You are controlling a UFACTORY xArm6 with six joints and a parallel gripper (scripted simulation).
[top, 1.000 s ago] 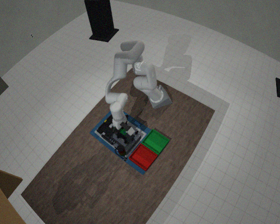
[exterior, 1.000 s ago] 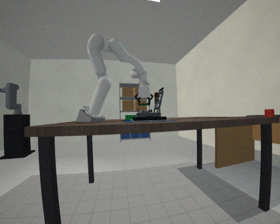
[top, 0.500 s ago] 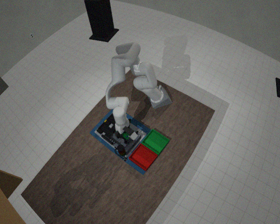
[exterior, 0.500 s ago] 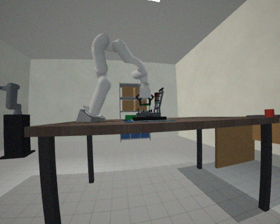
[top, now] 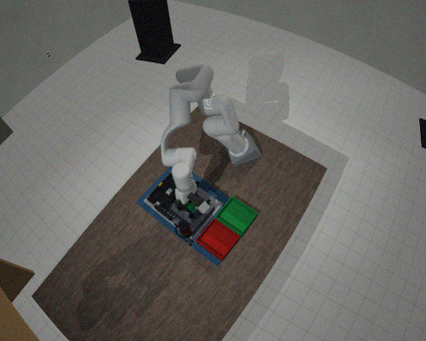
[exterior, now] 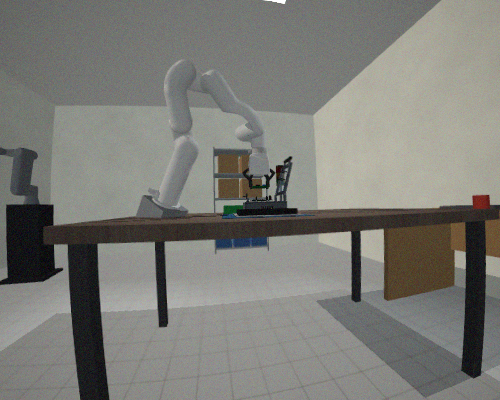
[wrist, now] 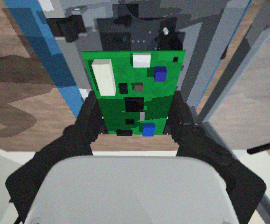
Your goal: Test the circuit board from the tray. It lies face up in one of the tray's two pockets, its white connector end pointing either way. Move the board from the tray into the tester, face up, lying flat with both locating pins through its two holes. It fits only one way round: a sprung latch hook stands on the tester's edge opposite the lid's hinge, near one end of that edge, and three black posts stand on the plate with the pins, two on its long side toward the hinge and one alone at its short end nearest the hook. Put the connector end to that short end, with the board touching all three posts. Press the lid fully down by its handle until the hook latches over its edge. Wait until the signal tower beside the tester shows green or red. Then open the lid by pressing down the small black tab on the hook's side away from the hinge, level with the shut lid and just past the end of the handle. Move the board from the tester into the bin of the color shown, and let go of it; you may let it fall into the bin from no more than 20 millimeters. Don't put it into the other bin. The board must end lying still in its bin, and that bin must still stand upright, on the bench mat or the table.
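Right now the tester plate is 7 cm below my hand and 1 cm ahead of it. The rest, counted from my hand: tester lid (12 cm ahead, 5 cm above, 3 cm to the right); black latch block (7 cm to the left, 5 cm below, 4 cm behind); green circuit board (right at my hand).
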